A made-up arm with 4 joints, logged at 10 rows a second.
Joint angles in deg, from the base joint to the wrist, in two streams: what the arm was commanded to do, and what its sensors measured. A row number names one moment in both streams.
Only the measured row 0 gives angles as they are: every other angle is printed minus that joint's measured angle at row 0.
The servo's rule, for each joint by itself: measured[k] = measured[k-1] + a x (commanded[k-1-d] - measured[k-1]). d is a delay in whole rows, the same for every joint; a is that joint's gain. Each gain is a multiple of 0.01, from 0.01 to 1. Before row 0 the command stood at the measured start. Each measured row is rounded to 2 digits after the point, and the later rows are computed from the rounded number. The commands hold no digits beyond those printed.
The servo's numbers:
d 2
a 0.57 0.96 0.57 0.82
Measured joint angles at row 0:
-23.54, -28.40, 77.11, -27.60
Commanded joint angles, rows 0 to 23:
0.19, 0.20, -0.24, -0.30
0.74, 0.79, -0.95, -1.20
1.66, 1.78, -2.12, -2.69
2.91, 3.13, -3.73, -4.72
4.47, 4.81, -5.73, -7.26
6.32, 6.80, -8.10, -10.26
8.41, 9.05, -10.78, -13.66
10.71, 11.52, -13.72, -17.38
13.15, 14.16, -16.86, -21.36
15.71, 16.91, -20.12, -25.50
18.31, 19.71, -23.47, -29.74
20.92, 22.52, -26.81, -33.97
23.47, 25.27, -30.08, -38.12
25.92, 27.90, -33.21, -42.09
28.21, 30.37, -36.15, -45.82
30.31, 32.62, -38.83, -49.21
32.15, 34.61, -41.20, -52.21
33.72, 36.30, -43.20, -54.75
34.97, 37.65, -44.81, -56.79
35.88, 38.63, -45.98, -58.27
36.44, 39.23, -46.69, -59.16
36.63, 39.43, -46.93, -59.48
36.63, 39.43, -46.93, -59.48
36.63, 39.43, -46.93, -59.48
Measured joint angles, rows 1 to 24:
0.00, 0.00, 0.00, 0.00
0.00, 0.00, 0.00, 0.00
0.11, 0.19, -0.14, -0.25
0.47, 0.77, -0.60, -1.03
1.15, 1.74, -1.47, -2.39
2.15, 3.07, -2.76, -4.30
3.47, 4.74, -4.45, -6.73
5.09, 6.72, -6.53, -9.62
6.98, 8.96, -8.95, -12.93
9.11, 11.42, -11.67, -16.58
11.41, 14.05, -14.63, -20.50
13.86, 16.80, -17.76, -24.60
16.40, 19.59, -21.01, -28.81
18.98, 22.40, -24.32, -33.04
21.54, 25.16, -27.60, -37.21
24.04, 27.79, -30.80, -41.21
26.42, 30.27, -33.85, -44.99
28.64, 32.53, -36.69, -48.45
30.64, 34.53, -39.26, -51.53
32.40, 36.23, -41.51, -54.17
33.86, 37.59, -43.39, -56.32
35.01, 38.59, -44.87, -57.92
35.83, 39.20, -45.91, -58.94
36.29, 39.42, -46.49, -59.38

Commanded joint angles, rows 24 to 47:
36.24, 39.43, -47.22, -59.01
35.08, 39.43, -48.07, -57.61
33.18, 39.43, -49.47, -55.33
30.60, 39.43, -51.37, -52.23
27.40, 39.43, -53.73, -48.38
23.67, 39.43, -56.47, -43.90
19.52, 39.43, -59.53, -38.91
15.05, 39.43, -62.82, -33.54
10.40, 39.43, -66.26, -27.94
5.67, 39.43, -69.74, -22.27
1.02, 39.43, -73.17, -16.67
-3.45, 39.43, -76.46, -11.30
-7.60, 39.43, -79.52, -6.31
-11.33, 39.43, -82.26, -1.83
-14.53, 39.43, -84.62, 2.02
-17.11, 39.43, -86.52, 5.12
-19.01, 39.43, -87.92, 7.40
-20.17, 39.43, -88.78, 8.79
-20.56, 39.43, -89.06, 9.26
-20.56, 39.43, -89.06, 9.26
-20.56, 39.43, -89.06, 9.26
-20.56, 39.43, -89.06, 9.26
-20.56, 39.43, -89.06, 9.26
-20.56, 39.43, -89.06, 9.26
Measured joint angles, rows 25 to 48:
36.48, 39.43, -46.74, -59.46
36.57, 39.43, -46.85, -59.48
36.38, 39.43, -47.06, -59.09
35.64, 39.43, -47.64, -57.88
34.24, 39.43, -48.68, -55.79
32.17, 39.43, -50.21, -52.87
29.45, 39.43, -52.22, -49.19
26.16, 39.43, -54.64, -44.85
22.38, 39.43, -57.43, -39.98
18.20, 39.43, -60.50, -34.70
13.75, 39.43, -63.78, -29.16
9.14, 39.43, -67.18, -23.51
4.51, 39.43, -70.59, -17.90
-0.03, 39.43, -73.94, -12.49
-4.34, 39.43, -77.12, -7.42
-8.32, 39.43, -80.05, -2.84
-11.86, 39.43, -82.65, 1.15
-14.85, 39.43, -84.86, 4.41
-17.22, 39.43, -86.60, 6.86
-18.90, 39.43, -87.84, 8.44
-19.85, 39.43, -88.54, 9.11
-20.25, 39.43, -88.84, 9.23
-20.43, 39.43, -88.97, 9.25
-20.50, 39.43, -89.02, 9.26

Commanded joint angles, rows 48 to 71:
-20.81, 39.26, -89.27, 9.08
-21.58, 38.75, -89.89, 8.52
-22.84, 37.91, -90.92, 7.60
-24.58, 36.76, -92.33, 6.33
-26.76, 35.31, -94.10, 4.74
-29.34, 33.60, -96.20, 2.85
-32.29, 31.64, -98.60, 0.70
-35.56, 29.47, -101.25, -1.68
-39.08, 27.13, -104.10, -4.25
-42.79, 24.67, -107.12, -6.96
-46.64, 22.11, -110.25, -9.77
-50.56, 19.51, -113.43, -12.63
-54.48, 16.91, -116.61, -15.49
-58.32, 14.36, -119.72, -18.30
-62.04, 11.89, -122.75, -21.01
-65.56, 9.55, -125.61, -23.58
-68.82, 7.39, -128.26, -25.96
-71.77, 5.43, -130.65, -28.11
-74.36, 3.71, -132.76, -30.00
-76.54, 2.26, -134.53, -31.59
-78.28, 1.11, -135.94, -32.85
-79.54, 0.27, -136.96, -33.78
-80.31, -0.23, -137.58, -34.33
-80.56, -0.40, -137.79, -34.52
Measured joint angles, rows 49 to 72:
-20.53, 39.43, -89.04, 9.26
-20.55, 39.43, -89.05, 9.26
-20.70, 39.27, -89.18, 9.11
-21.20, 38.77, -89.58, 8.63
-22.13, 37.94, -90.34, 7.79
-23.53, 36.81, -91.47, 6.59
-25.37, 35.37, -92.97, 5.07
-27.63, 33.67, -94.81, 3.25
-30.29, 31.72, -96.97, 1.16
-33.29, 29.56, -99.41, -1.17
-36.59, 27.23, -102.08, -3.70
-40.12, 24.77, -104.95, -6.37
-43.84, 22.22, -107.97, -9.16
-47.67, 19.62, -111.08, -12.01
-51.55, 17.02, -114.23, -14.86
-55.41, 14.47, -117.36, -17.68
-59.19, 11.99, -120.43, -20.41
-62.82, 9.65, -123.38, -23.01
-66.24, 7.48, -126.16, -25.43
-69.39, 5.51, -128.72, -27.63
-72.22, 3.78, -131.02, -29.57
-74.68, 2.32, -133.02, -31.23
-76.73, 1.16, -134.68, -32.56
-78.33, 0.31, -135.98, -33.56

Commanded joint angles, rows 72 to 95:
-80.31, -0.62, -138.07, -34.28
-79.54, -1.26, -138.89, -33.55
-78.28, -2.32, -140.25, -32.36
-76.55, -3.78, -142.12, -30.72
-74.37, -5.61, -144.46, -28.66
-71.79, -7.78, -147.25, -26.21
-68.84, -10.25, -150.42, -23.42
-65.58, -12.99, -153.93, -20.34
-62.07, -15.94, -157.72, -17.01
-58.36, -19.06, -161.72, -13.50
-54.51, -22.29, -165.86, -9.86
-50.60, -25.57, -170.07, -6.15
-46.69, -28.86, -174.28, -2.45
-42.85, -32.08, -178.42, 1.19
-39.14, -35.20, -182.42, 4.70
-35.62, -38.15, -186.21, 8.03
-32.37, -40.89, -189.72, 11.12
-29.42, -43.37, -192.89, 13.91
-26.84, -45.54, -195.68, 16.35
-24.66, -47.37, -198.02, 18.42
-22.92, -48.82, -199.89, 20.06
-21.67, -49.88, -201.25, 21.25
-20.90, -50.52, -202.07, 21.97
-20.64, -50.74, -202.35, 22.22
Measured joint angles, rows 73 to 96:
-79.46, -0.21, -136.89, -34.19
-80.09, -0.39, -137.40, -34.46
-80.22, -0.61, -137.78, -34.31
-79.83, -1.23, -138.41, -33.69
-78.95, -2.28, -139.46, -32.60
-77.58, -3.72, -140.98, -31.06
-75.75, -5.53, -142.96, -29.09
-73.49, -7.69, -145.41, -26.73
-70.84, -10.15, -148.27, -24.02
-67.84, -12.88, -151.50, -21.00
-64.55, -15.82, -155.05, -17.73
-61.02, -18.93, -158.85, -14.26
-57.31, -22.16, -162.85, -10.65
-53.49, -25.43, -166.97, -6.96
-49.61, -28.72, -171.14, -3.26
-45.76, -31.95, -175.29, 0.39
-41.99, -35.07, -179.35, 3.92
-38.36, -38.03, -183.26, 7.29
-34.95, -40.78, -186.94, 10.43
-31.80, -43.27, -190.33, 13.28
-28.97, -45.45, -193.38, 15.80
-26.51, -47.29, -196.02, 17.95
-24.46, -48.76, -198.23, 19.68
-22.87, -49.84, -199.95, 20.97

